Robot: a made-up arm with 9 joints. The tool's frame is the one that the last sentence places.
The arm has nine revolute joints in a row. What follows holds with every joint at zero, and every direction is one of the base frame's. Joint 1 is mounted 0.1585 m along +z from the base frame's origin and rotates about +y. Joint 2 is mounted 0.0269 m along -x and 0.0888 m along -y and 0.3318 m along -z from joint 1 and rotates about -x. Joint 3 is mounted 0.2 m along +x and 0.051 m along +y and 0.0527 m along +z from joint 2 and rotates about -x. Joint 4 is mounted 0.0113 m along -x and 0.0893 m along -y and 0.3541 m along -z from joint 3 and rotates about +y. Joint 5 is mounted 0.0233 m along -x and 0.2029 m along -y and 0.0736 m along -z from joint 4 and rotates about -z. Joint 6 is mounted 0.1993 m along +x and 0.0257 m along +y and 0.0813 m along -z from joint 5 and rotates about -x. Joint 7 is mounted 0.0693 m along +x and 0.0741 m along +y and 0.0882 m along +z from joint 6 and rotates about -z. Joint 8 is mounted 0.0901 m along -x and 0.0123 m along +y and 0.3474 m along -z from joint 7 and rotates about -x. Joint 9 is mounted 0.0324 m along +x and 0.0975 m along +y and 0.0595 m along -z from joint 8 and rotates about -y. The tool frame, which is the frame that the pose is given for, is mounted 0.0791 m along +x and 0.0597 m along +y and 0.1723 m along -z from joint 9; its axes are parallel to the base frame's.
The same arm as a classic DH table. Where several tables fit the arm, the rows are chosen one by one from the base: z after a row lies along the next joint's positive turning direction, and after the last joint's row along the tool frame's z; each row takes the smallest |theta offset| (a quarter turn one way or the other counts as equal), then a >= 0, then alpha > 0; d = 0 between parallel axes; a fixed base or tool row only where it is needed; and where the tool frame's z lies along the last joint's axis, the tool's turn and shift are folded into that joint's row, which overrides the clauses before.
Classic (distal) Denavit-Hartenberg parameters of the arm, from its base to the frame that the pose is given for. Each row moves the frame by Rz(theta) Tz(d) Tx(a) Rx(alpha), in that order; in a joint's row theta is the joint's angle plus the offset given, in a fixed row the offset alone. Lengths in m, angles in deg.
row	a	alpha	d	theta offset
base (fixed)	0.0000	-90.00	0.1585	0.00
joint 1	0.3318	-90.00	-0.0888	90.00
joint 2	-0.0733	0.00	0.0000	44.06
joint 3	0.3541	90.00	-0.1618	-44.06
joint 4	0.0233	90.00	-0.2922	90.00
joint 5	0.0257	90.00	0.1549	90.00
joint 6	0.0741	-90.00	-0.2686	0.00
joint 7	0.0123	90.00	0.2592	0.00
joint 8	0.0595	-90.00	0.0577	90.00
joint 9	0.0791	-90.00	-0.1572	90.00
tool (fixed)	0.0000	0.00	-0.1723	0.00

